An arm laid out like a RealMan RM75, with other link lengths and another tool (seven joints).
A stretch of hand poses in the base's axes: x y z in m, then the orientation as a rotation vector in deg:
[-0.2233, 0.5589, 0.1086, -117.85, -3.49, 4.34]
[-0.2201, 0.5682, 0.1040, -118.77, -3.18, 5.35]
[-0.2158, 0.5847, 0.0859, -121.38, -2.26, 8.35]
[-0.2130, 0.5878, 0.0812, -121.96, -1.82, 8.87]
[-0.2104, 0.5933, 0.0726, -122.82, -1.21, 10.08]
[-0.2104, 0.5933, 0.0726, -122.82, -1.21, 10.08]
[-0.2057, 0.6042, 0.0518, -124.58, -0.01, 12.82]
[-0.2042, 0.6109, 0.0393, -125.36, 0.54, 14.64]
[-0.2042, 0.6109, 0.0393, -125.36, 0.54, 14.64]
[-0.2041, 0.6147, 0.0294, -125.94, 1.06, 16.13]
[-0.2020, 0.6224, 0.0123, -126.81, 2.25, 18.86]
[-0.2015, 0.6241, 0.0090, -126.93, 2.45, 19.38]
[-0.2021, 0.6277, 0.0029, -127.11, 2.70, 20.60]
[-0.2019, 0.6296, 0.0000, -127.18, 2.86, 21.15]
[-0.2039, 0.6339, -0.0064, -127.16, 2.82, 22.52]
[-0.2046, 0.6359, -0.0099, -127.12, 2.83, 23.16]
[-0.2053, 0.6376, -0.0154, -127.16, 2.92, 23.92]
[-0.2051, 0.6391, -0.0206, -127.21, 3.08, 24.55]
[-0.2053, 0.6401, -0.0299, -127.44, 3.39, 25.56]
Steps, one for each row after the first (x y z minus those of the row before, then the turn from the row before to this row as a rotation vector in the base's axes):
[0.0032, 0.0093, -0.0046, -0.97, 0.81, 0.21]
[0.0043, 0.0165, -0.0181, -2.78, 2.38, 0.63]
[0.0028, 0.0031, -0.0047, -0.62, 0.51, -0.09]
[0.0026, 0.0055, -0.0086, -0.95, 1.05, 0.07]
[0.0000, 0.0000, 0.0000, 0.00, 0.00, 0.00]
[0.0047, 0.0109, -0.0208, -1.99, 2.30, 0.29]
[0.0015, 0.0067, -0.0125, -0.94, 1.45, 0.35]
[0.0000, 0.0000, 0.0000, 0.00, 0.00, 0.00]
[0.0001, 0.0038, -0.0099, -0.73, 1.21, 0.23]
[0.0021, 0.0077, -0.0171, -1.20, 2.30, 0.24]
[0.0005, 0.0017, -0.0033, -0.19, 0.43, 0.06]
[-0.0006, 0.0036, -0.0061, -0.31, 0.94, 0.29]
[0.0002, 0.0019, -0.0029, -0.14, 0.44, 0.09]
[-0.0020, 0.0043, -0.0064, -0.10, 0.97, 0.52]
[-0.0007, 0.0020, -0.0035, -0.03, 0.47, 0.22]
[-0.0007, 0.0017, -0.0055, -0.13, 0.57, 0.22]
[0.0002, 0.0015, -0.0052, -0.14, 0.50, 0.12]
[-0.0002, 0.0010, -0.0093, -0.38, 0.80, 0.18]

